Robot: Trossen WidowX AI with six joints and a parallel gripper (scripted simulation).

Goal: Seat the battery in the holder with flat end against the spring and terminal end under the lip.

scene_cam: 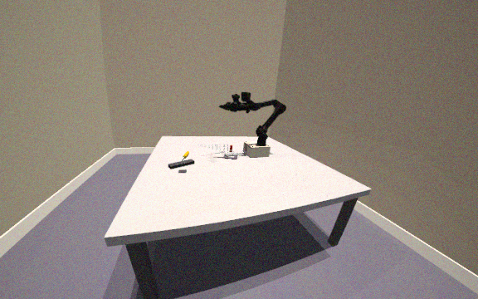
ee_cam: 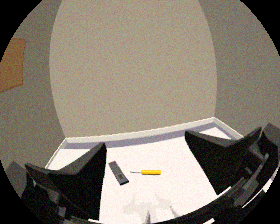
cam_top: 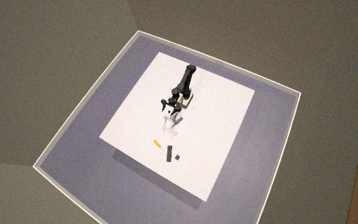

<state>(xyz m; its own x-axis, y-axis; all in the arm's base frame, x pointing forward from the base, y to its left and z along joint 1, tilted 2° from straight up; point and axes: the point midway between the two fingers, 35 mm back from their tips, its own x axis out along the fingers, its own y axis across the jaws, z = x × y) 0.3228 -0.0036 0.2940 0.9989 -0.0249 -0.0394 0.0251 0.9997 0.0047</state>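
Now: the battery 140 mm behind my gripper tip, 90 mm to the right of it and 340 mm below it. Also, from my gripper tip: yellow-handled screwdriver: 240 mm ahead, 360 mm below; dark bar: 260 mm ahead, 120 mm to the left, 360 mm below.
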